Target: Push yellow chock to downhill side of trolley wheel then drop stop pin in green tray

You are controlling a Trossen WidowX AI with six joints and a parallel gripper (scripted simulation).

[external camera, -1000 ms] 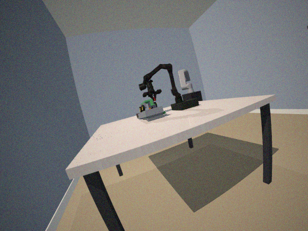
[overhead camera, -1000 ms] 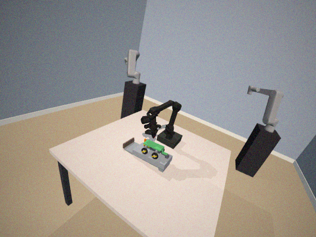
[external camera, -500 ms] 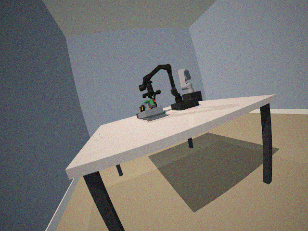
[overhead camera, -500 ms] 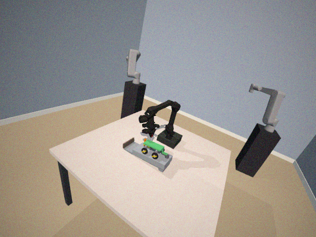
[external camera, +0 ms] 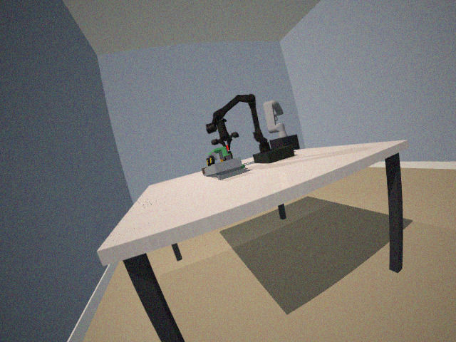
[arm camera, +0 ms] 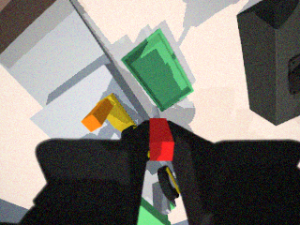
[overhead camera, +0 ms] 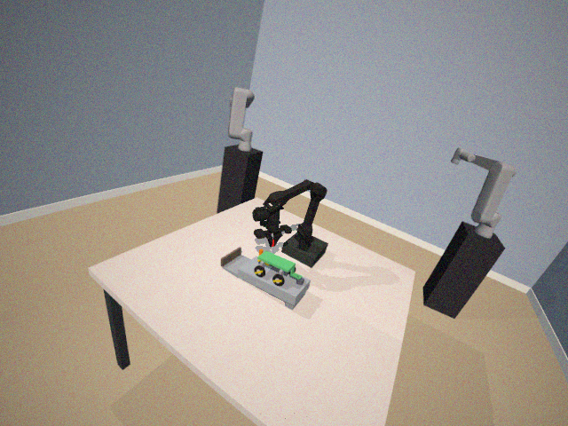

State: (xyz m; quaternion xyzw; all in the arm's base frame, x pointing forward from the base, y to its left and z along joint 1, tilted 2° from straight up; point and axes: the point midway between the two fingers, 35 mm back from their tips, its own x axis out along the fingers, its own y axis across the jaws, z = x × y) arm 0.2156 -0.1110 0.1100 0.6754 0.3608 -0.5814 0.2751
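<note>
Now: the yellow chock 5 cm ahead of my gripper tip, 1 cm to the right of it and 5 cm below it. Also, from my gripper tip: red-headed stop pin: right at my gripper tip; brown end wall: 9 cm ahead, 18 cm to the right, 11 cm below; green trolley: 11 cm ahead, 8 cm to the left, 2 cm below.
</note>
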